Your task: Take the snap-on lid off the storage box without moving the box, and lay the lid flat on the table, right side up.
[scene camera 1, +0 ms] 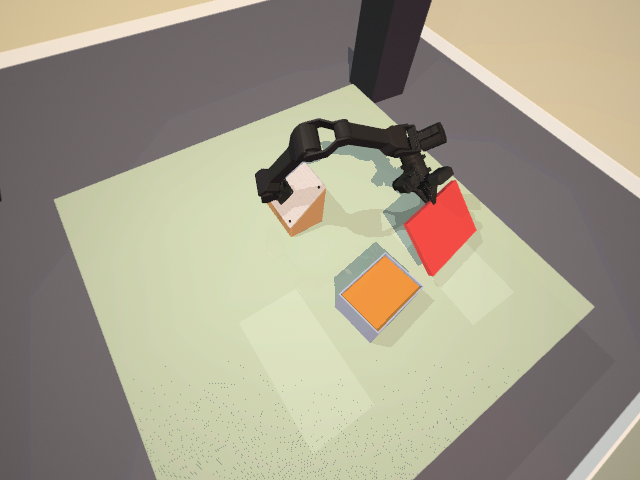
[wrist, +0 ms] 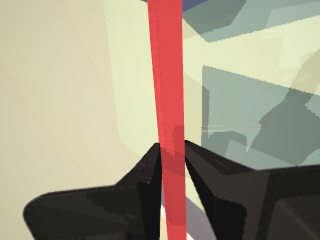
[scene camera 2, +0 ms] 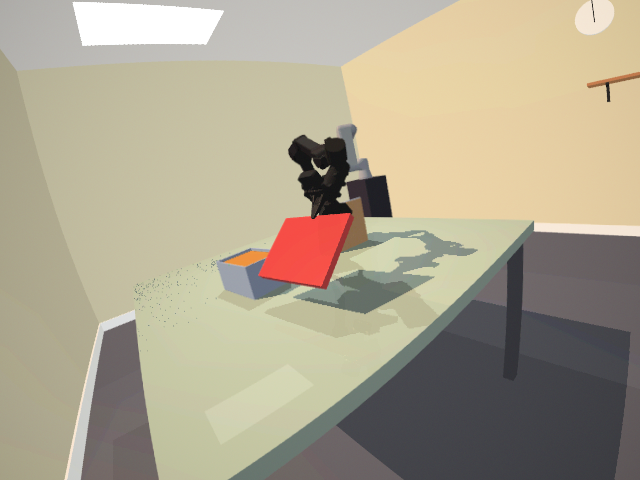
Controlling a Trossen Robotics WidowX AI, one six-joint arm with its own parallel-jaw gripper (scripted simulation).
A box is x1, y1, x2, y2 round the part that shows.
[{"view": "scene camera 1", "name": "my gripper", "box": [392, 152, 453, 204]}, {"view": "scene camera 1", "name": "red lid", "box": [403, 180, 475, 275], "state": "held by my gripper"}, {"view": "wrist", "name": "my gripper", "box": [23, 140, 319, 239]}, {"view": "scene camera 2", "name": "my gripper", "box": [297, 169, 352, 218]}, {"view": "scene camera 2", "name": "red lid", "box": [259, 213, 353, 289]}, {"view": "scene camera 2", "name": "grey-blue storage box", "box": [216, 248, 285, 299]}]
